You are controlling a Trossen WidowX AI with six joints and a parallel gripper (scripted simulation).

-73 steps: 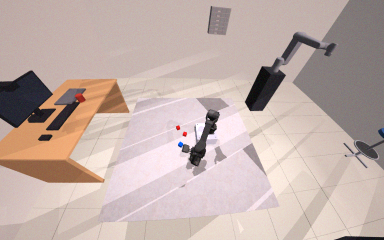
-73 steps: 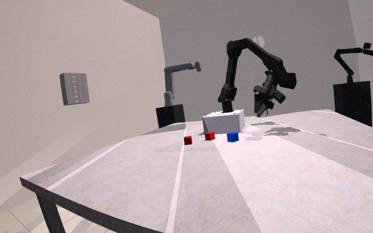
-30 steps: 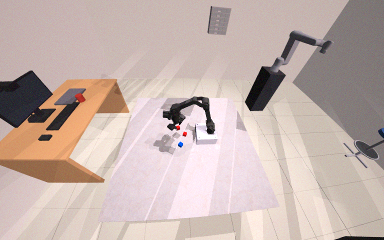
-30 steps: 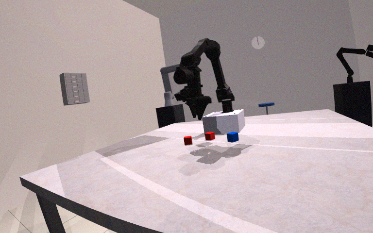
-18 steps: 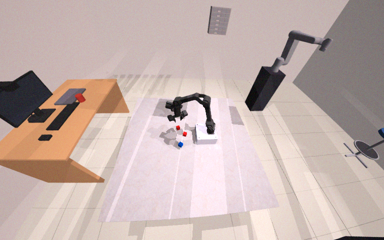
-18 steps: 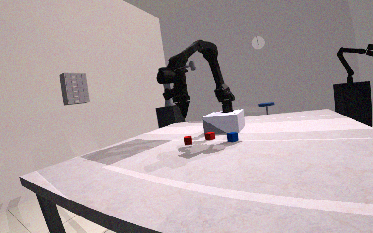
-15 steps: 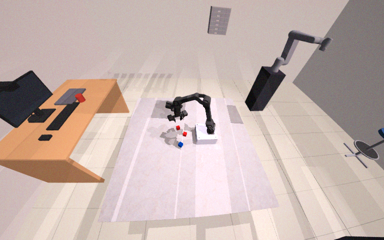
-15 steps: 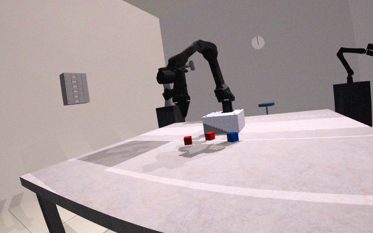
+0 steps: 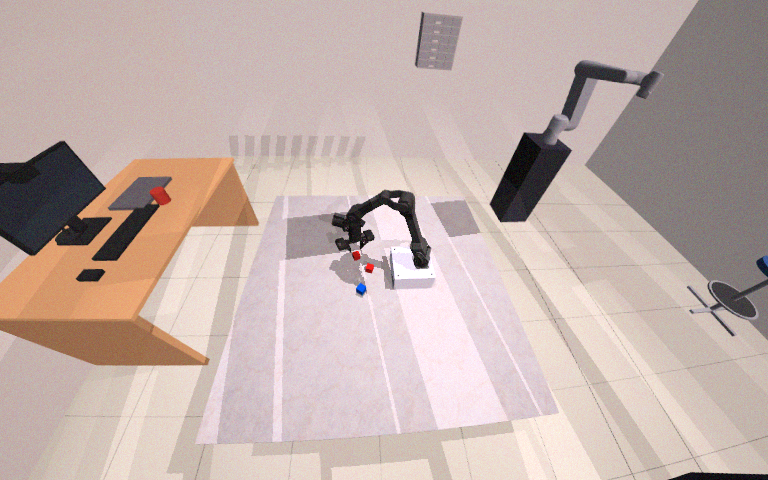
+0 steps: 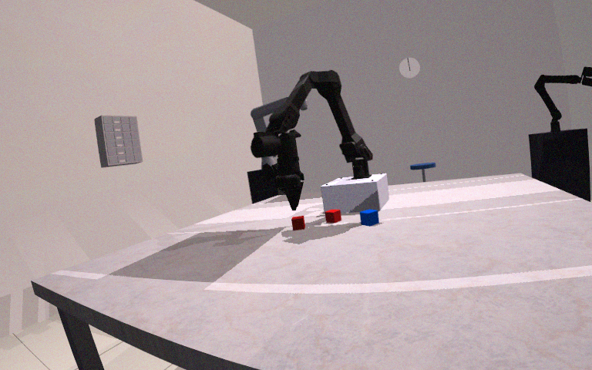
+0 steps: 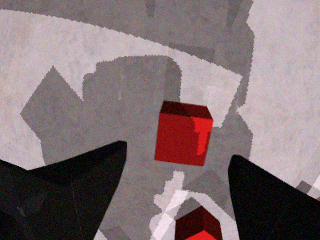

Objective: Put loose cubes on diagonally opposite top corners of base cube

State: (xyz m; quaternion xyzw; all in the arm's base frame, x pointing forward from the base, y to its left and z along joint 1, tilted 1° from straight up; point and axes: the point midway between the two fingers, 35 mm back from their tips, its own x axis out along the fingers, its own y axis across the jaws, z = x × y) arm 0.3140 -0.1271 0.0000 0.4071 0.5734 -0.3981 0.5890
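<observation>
My gripper tip is 20 mm past the blue base cube, 210 mm to the right of it and 40 mm above it.
</observation>
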